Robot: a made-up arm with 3 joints. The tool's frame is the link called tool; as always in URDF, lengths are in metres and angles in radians.
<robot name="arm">
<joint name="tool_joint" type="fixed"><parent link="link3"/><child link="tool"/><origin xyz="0.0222 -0.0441 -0.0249" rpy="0 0 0"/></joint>
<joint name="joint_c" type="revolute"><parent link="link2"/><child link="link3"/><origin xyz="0.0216 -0.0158 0.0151" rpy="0 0 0"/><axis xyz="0.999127 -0.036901 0.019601"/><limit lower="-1.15" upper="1.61"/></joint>
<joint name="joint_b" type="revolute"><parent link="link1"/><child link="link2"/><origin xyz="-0.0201 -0.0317 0.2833" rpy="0 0 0"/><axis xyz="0 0 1"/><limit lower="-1.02" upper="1.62"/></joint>
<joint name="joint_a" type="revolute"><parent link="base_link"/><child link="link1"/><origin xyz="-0.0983 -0.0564 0.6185" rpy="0 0 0"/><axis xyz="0 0 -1"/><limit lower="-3.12" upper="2.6"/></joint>
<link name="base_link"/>
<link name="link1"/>
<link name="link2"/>
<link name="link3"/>
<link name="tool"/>
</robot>
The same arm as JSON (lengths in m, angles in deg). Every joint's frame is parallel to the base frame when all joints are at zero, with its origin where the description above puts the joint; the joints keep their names.
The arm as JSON. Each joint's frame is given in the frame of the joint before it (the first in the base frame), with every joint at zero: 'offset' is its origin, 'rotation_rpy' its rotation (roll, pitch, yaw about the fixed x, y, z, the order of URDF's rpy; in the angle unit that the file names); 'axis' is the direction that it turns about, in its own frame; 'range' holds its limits. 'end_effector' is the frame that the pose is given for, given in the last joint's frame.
{"length_unit": "m", "angle_unit": "deg", "chain": [{"id": "joint_a", "offset": [-0.0983, -0.0564, 0.6185], "rotation_rpy": [0.0, 0.0, 0.0], "axis": [0.0, 0.0, -1.0], "range": [-178.76, 148.97]}, {"id": "joint_b", "offset": [-0.0201, -0.0317, 0.2833], "rotation_rpy": [0.0, 0.0, 0.0], "axis": [0.0, 0.0, 1.0], "range": [-58.44, 92.82]}, {"id": "joint_c", "offset": [0.0216, -0.0158, 0.0151], "rotation_rpy": [0.0, 0.0, 0.0], "axis": [0.999127, -0.036901, 0.019601], "range": [-65.89, 92.25]}], "end_effector": {"offset": [0.0222, -0.0441, -0.0249], "rotation_rpy": [0.0, 0.0, 0.0]}}
